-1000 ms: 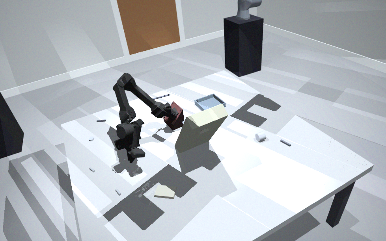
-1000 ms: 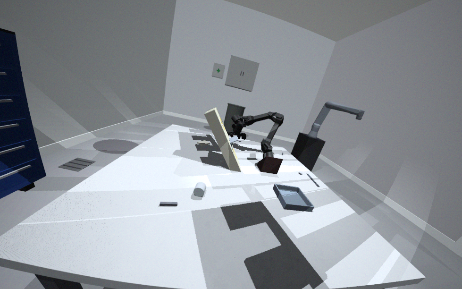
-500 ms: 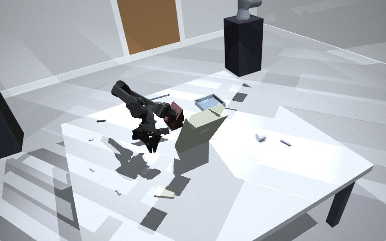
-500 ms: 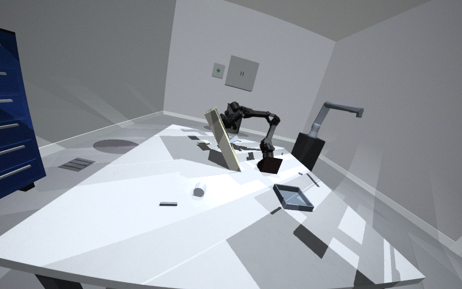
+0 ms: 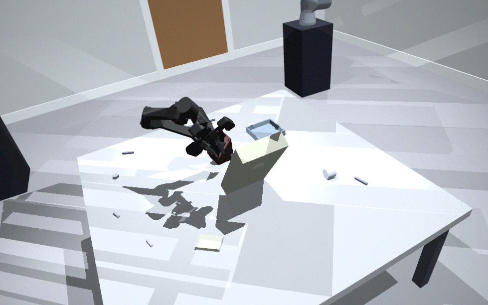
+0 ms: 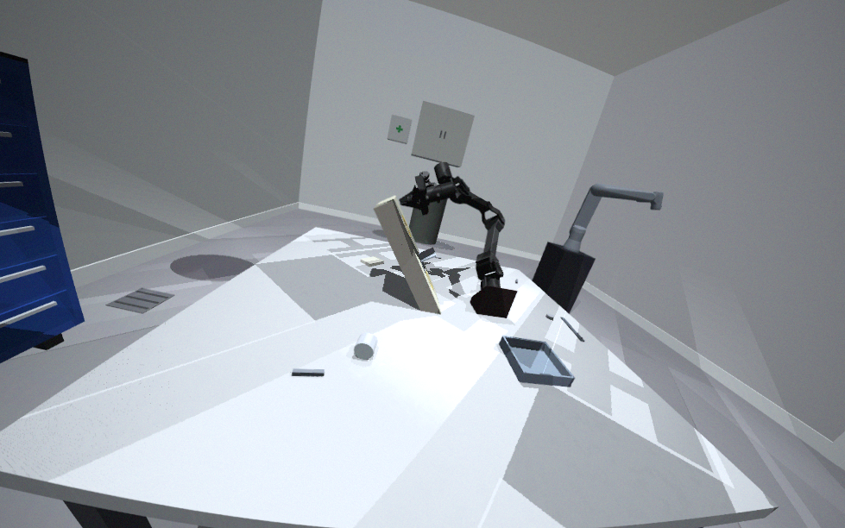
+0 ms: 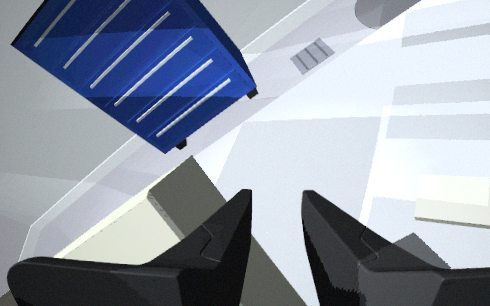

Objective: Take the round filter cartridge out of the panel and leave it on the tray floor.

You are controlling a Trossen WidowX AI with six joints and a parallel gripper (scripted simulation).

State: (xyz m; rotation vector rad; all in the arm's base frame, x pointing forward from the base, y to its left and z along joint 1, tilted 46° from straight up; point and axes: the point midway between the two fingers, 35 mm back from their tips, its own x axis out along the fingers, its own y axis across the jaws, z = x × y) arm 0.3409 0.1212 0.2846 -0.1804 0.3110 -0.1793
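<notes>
Now: gripper tip 14 cm to the right of the round white filter cartridge, 7 cm above it and 3 cm past it. Round my gripper tip: cream service panel 14 cm below, 13 cm to the left, 8 cm behind; tray 47 cm behind, 40 cm to the left, 29 cm below.
</notes>
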